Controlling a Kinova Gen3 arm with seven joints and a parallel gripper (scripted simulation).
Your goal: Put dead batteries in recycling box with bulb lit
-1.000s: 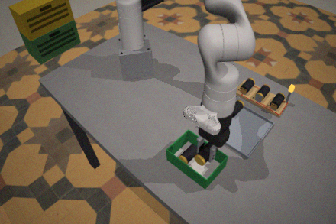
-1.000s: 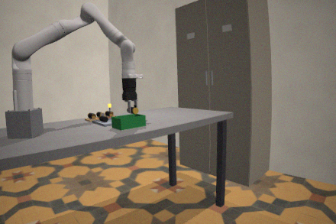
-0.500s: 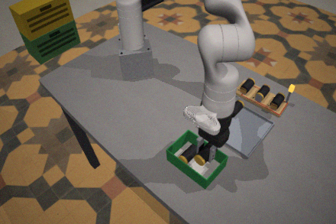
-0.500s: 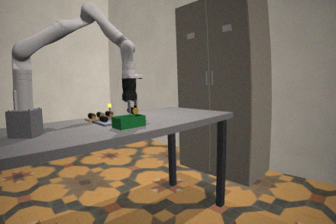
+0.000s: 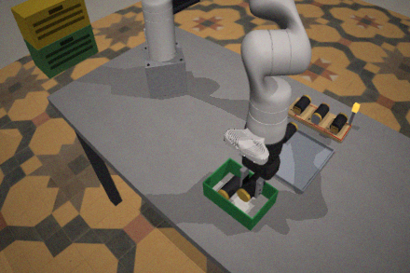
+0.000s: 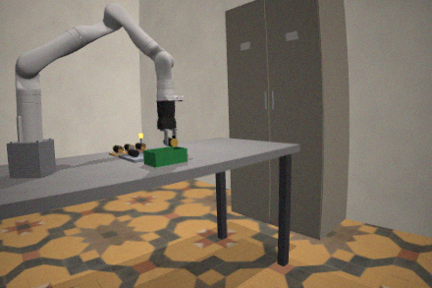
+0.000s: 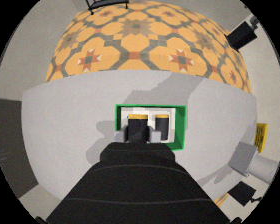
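My hand is 8 cm above the green recycling box and 3 cm past it.
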